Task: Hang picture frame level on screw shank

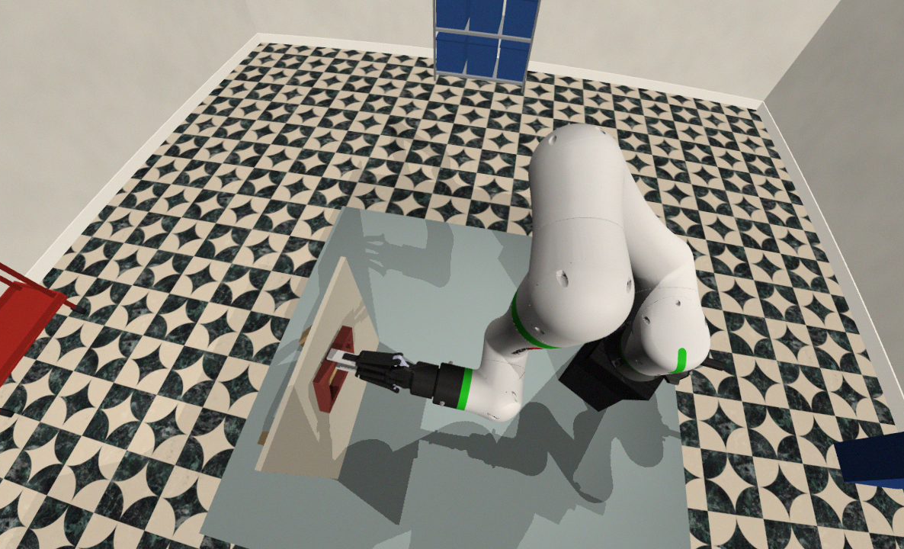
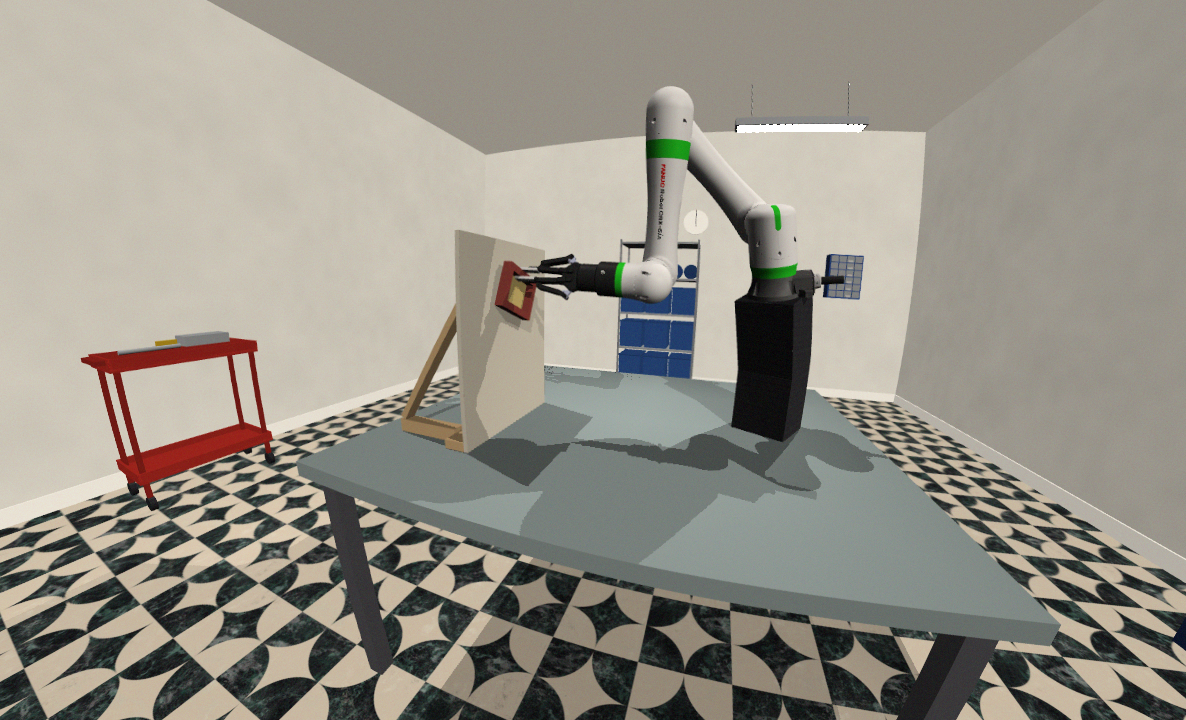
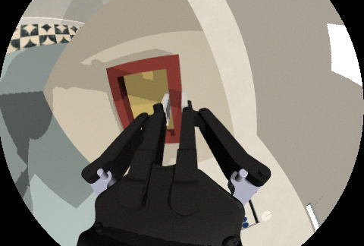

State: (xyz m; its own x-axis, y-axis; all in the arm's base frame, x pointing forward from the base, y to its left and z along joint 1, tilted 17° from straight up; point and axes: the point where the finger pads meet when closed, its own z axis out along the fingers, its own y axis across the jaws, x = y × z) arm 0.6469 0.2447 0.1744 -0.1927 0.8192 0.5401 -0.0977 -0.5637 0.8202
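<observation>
The red picture frame is 5 cm below my hand, 3 cm ahead of it and 1 cm to the left of it. From my hand the other things lie so: beige board (18 cm below, 5 cm ahead, 2 cm to the left).
</observation>
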